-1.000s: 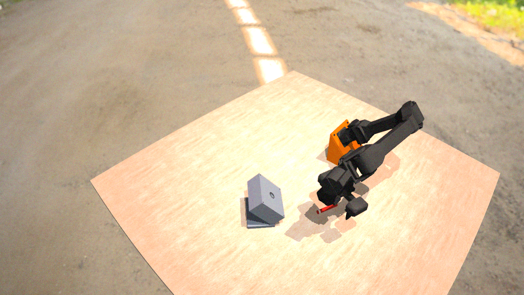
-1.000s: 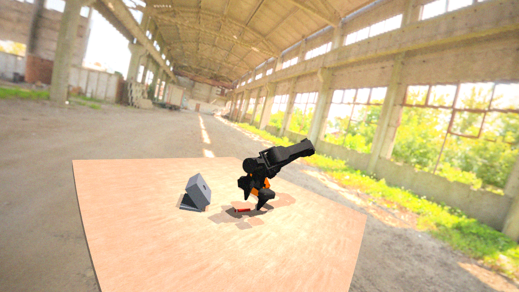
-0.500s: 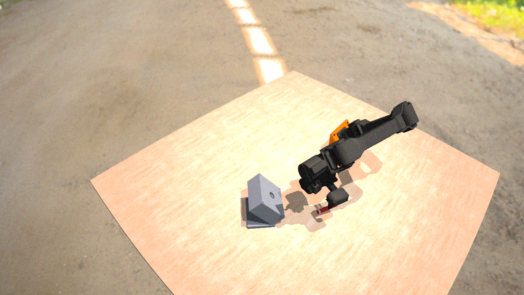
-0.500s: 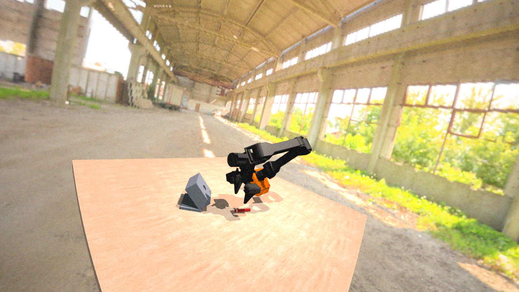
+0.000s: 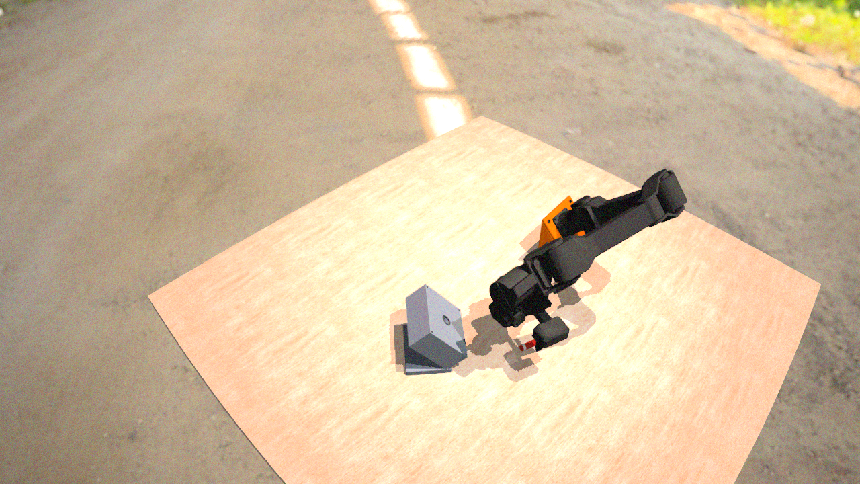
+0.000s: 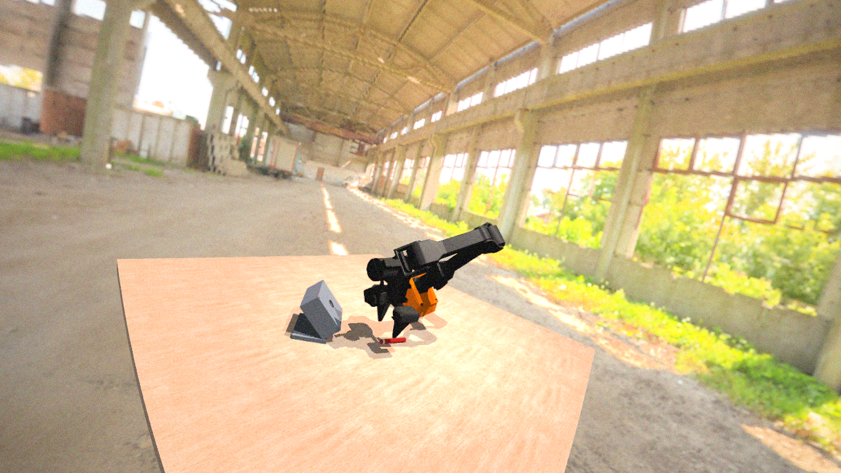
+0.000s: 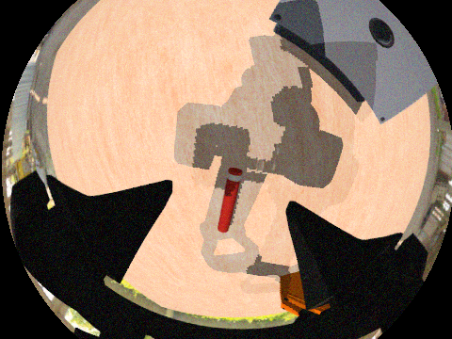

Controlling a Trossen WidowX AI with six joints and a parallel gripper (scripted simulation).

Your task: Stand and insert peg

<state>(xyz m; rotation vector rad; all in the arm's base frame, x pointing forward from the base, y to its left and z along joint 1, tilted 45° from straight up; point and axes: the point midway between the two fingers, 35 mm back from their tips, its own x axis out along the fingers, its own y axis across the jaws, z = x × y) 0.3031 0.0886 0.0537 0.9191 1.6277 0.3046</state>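
Right now the red peg is 40 mm below my gripper tip and 20 mm behind it. The rest, counted from my gripper tip: grey sloped panel: 140 mm to the right, 120 mm ahead, 20 mm above.
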